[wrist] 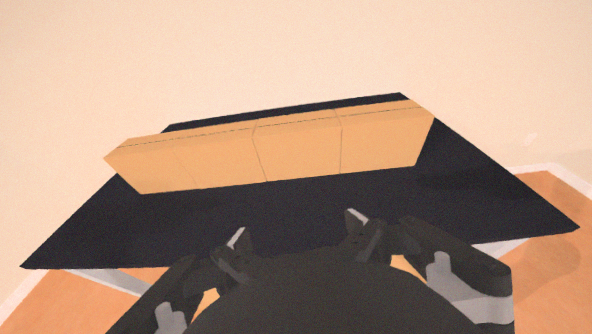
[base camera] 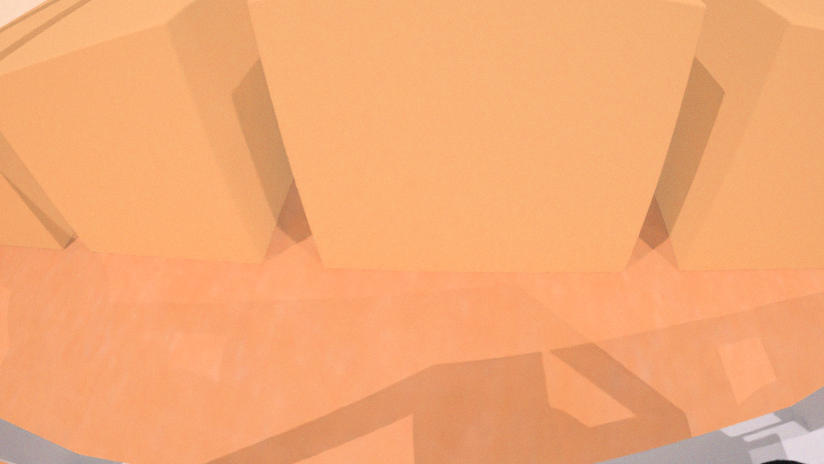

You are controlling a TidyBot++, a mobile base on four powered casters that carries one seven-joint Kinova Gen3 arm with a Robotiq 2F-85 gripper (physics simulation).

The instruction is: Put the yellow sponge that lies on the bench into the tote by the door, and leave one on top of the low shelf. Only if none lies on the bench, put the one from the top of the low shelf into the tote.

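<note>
My gripper (wrist: 298, 228) is open, with nothing between its fingers, and shows over the near part of a black table top (wrist: 475, 200) in the wrist view. Whether this table is the bench I cannot tell. No yellow sponge shows on the part of its top in view; the area behind the box row is partly hidden. The tote, the low shelf and the door do not show in either view.
A row of cardboard boxes (wrist: 300, 150) stands across the black top, before a pale wall (wrist: 300, 50). White table legs (wrist: 110, 280) show below its near edge. In the base camera view, large cardboard boxes (base camera: 472, 144) stand close ahead on the orange floor (base camera: 172, 322), with narrow gaps between them.
</note>
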